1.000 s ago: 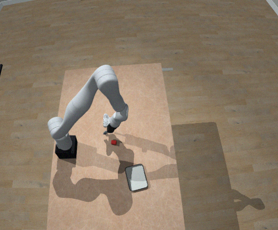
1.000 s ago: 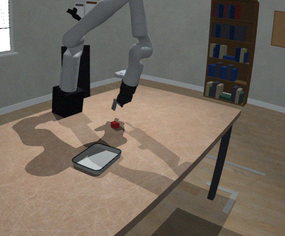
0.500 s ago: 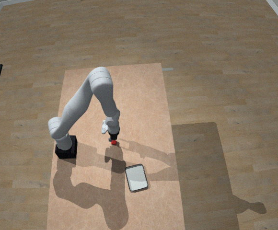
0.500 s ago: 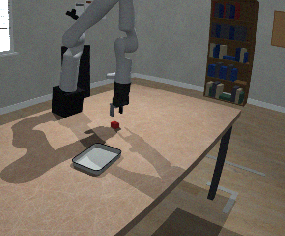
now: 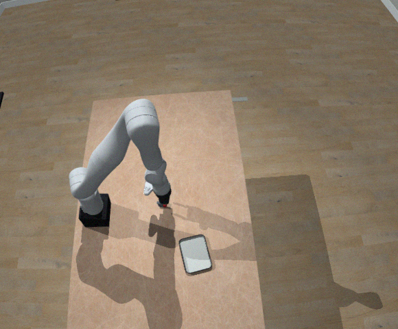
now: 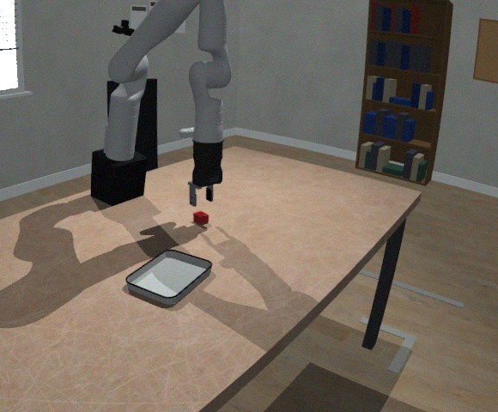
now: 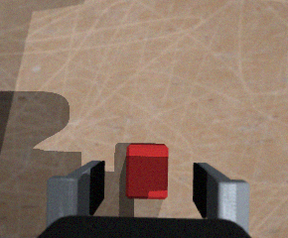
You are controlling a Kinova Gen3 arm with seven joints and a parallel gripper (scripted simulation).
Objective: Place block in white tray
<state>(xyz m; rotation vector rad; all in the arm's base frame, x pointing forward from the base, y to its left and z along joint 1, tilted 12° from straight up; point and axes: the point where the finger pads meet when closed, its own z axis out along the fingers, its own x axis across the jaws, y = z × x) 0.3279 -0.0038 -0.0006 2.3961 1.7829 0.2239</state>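
The red block is 60 mm below my hand. Round my hand: white tray (110 mm ahead, 280 mm to the right, 60 mm below).
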